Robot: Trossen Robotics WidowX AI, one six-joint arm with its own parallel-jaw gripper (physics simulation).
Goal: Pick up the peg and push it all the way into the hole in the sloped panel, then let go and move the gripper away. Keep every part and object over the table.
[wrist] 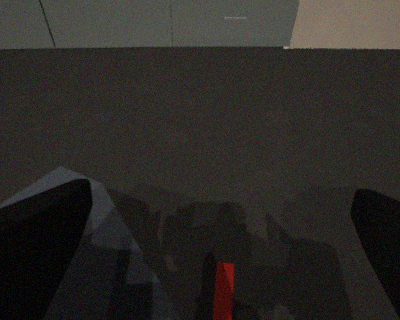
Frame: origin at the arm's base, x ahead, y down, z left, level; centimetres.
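Where they show: gripper, fingertip midpoint: [222, 196].
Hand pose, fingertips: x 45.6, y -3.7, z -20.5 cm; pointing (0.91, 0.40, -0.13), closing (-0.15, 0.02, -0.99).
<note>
Things, the pixels of their centre, and the offset from my fingertips. "pt": a spot on its surface instead. Level surfaces: height alone.
- red peg, surface spot: [224, 292] pt dx +1.4, dy +12.5, dz -1.1 cm
- grey-blue sloped panel, surface spot: [103, 216] pt dx +2.8, dy +4.5, dz +5.1 cm
- dark table top, surface height: dy +13.7 cm
The red peg [224, 292] shows at the bottom centre of the wrist view, on the dark table, running toward the bottom edge where the rest of it is cut off. The grey-blue sloped panel [103, 216] shows at the lower left, partly behind the left finger; its hole does not show. My gripper [222, 196] is open, with one black finger at the left and one at the right. The peg is seen in the gap between the two fingers, and nothing is held. How far the fingers are above the peg is hard to tell.
The dark table top [200, 115] stretches across the middle, with its straight edge near the top of the view. Beyond that edge lie a grey-green tiled surface [110, 25] and a beige area [350, 25] at the right. Shadows fall around the peg.
</note>
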